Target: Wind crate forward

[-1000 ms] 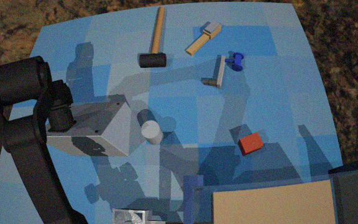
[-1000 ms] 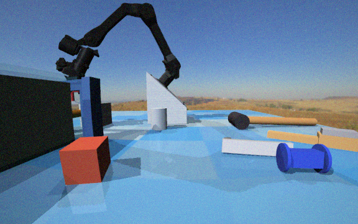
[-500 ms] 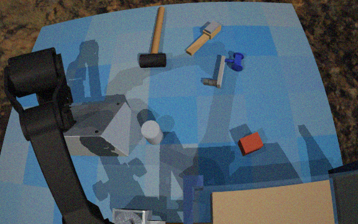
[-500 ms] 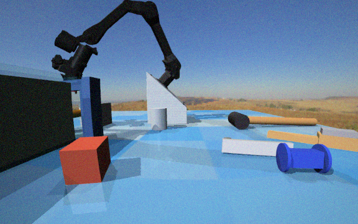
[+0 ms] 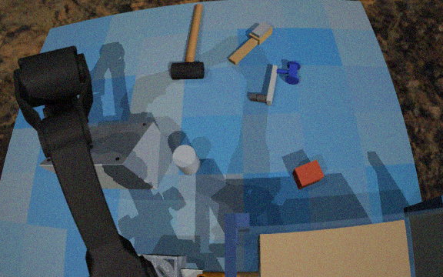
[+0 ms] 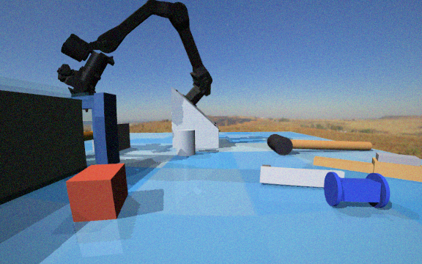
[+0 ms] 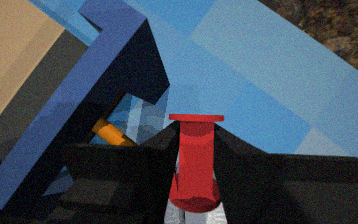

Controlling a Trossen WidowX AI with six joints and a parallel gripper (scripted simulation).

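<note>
My gripper tip is 80 mm short of the frame, 90 mm to the right of it and 20 mm above it. Round my gripper tip: crank with blue grip: 190 mm ahead, 600 mm to the left, 120 mm below; then red grip: 10 mm behind, 20 mm to the left, 10 mm above; then winch: 90 mm behind, 80 mm to the left, 100 mm below.
</note>
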